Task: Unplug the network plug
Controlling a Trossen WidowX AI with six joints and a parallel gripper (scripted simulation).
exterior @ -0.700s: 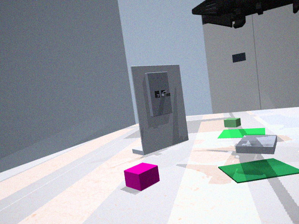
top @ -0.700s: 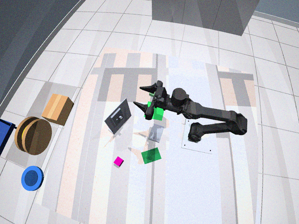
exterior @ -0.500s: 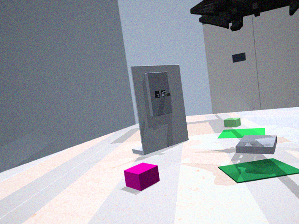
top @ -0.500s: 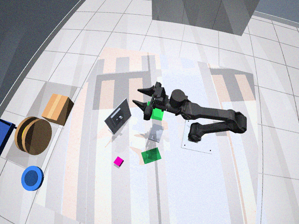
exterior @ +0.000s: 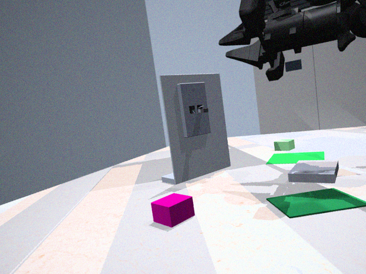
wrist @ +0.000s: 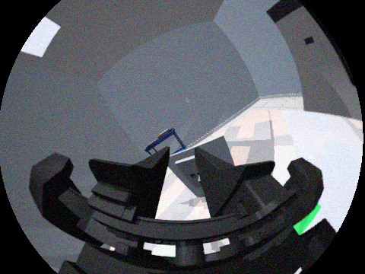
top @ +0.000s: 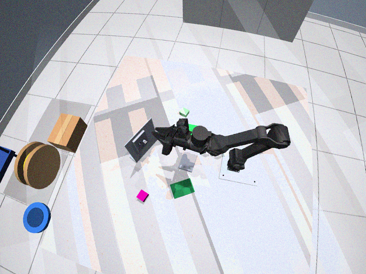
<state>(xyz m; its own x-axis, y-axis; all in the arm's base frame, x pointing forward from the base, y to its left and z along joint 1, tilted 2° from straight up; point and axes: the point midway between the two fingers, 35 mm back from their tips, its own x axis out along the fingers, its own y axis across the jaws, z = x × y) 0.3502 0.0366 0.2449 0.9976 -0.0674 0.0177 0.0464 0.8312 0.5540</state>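
My gripper tip is 6 cm short of the network plug, 1 cm to the right of it and 12 cm above it. Also, from my gripper tip: dark green square 16 cm behind, 15 cm to the left, 26 cm below; then grey upright panel 8 cm ahead, 1 cm to the left, 16 cm below; then grey slab 15 cm behind, 26 cm below.
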